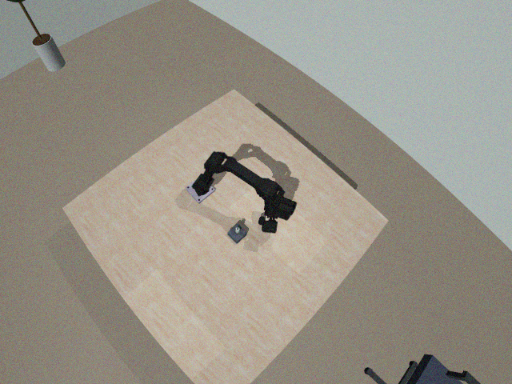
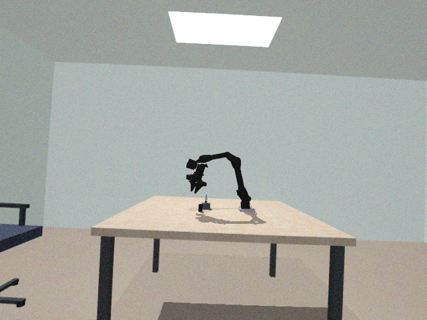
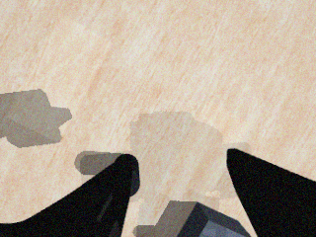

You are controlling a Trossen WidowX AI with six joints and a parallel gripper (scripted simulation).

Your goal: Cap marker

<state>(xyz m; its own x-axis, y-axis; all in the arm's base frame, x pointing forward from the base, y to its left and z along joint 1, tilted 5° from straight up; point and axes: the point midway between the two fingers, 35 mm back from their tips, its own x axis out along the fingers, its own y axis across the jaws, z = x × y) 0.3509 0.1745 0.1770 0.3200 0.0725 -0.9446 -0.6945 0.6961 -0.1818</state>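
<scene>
Now: the dark cap 110 mm below my gripper tip, 60 mm behind it and 10 mm to the right of it. Round my gripper tip: marker 150 mm to the right, 70 mm behind, 50 mm below; holder block 150 mm to the right, 110 mm below, 70 mm behind.
</scene>
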